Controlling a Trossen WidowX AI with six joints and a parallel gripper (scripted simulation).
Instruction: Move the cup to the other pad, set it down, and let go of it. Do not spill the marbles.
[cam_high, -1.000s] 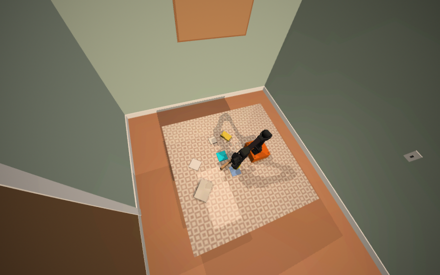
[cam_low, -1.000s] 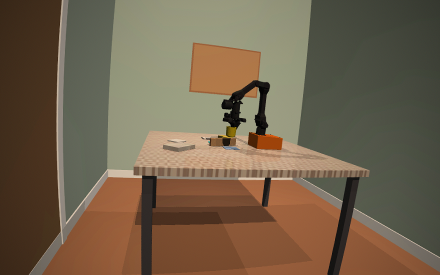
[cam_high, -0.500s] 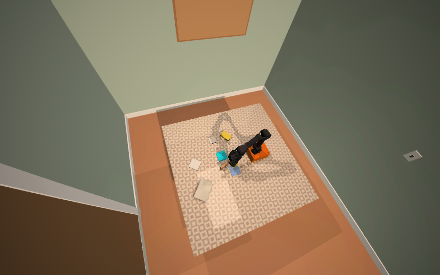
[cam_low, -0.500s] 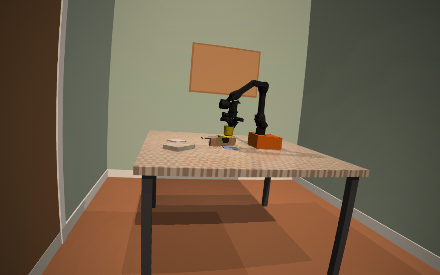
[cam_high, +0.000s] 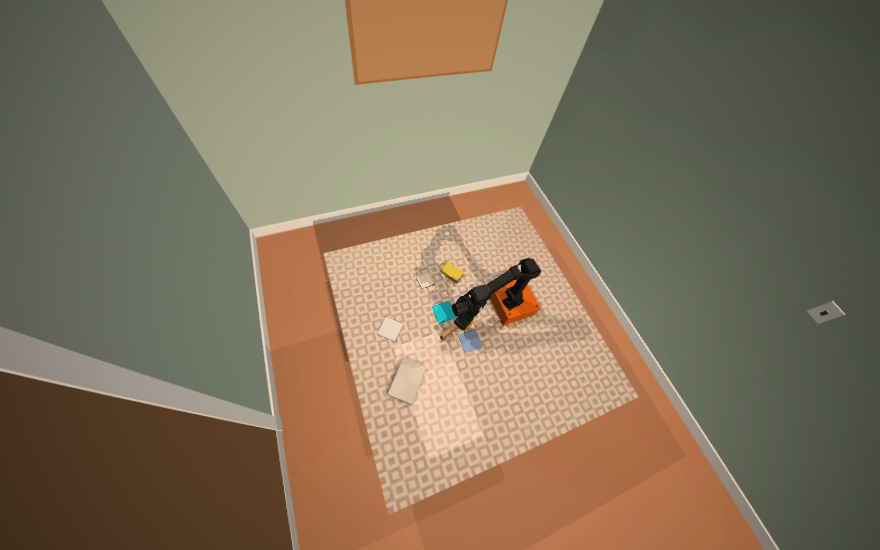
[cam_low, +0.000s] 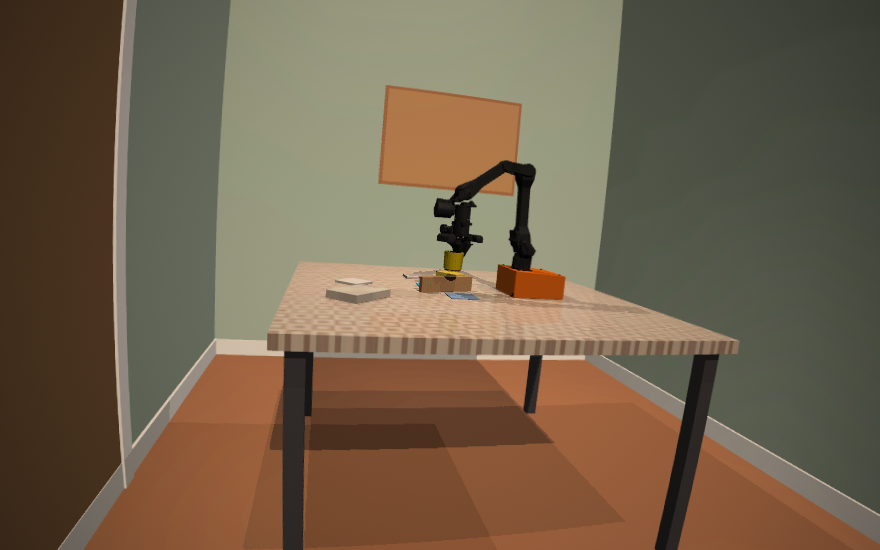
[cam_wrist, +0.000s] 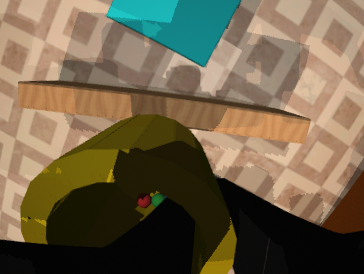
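My gripper tip is 120 mm to the left of the cyan block, 120 mm above it and 50 mm short of it. Also, from my gripper tip: grey slab (390 mm ahead, 100 mm to the left, 100 mm below); wooden stick (90 mm below, 30 mm ahead, 20 mm to the right); yellow cup (20 mm ahead, 10 mm to the left).
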